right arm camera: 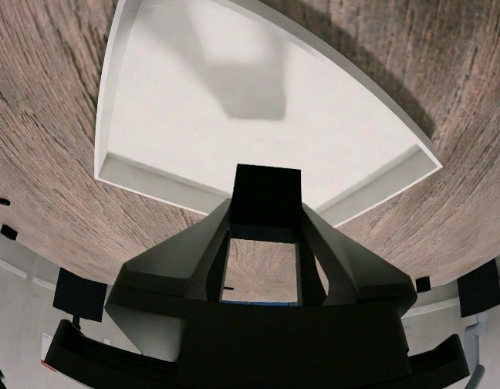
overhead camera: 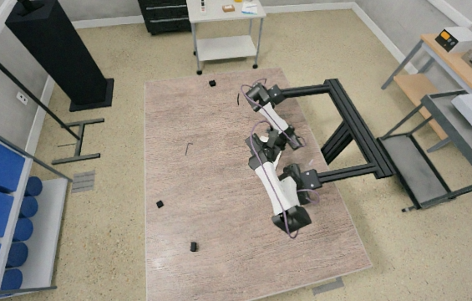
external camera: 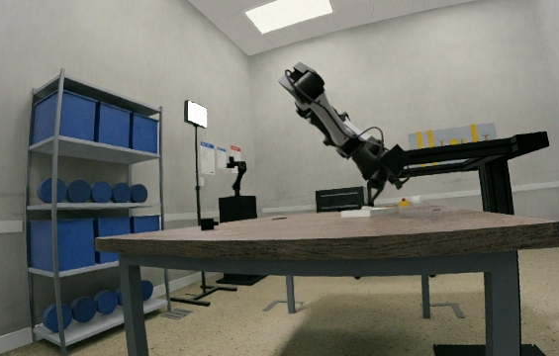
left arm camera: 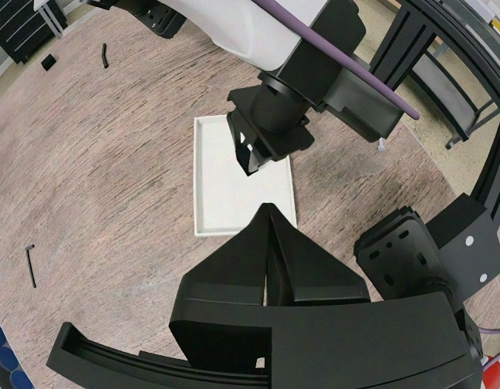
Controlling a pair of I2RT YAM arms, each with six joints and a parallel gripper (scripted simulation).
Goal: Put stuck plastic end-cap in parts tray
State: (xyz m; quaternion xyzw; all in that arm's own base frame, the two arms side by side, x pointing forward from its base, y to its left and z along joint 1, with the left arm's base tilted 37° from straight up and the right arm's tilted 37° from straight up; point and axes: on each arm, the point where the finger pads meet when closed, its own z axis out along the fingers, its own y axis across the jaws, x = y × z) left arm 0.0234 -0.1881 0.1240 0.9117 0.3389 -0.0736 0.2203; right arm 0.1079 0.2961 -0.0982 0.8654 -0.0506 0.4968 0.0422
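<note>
My right gripper is now 60 mm above the white parts tray and 10 mm short of it. From my right hand the other things lie so: bolt (240 mm behind, 110 mm to the left, 60 mm below); hex key (480 mm ahead, 150 mm to the right, 60 mm below).
</note>
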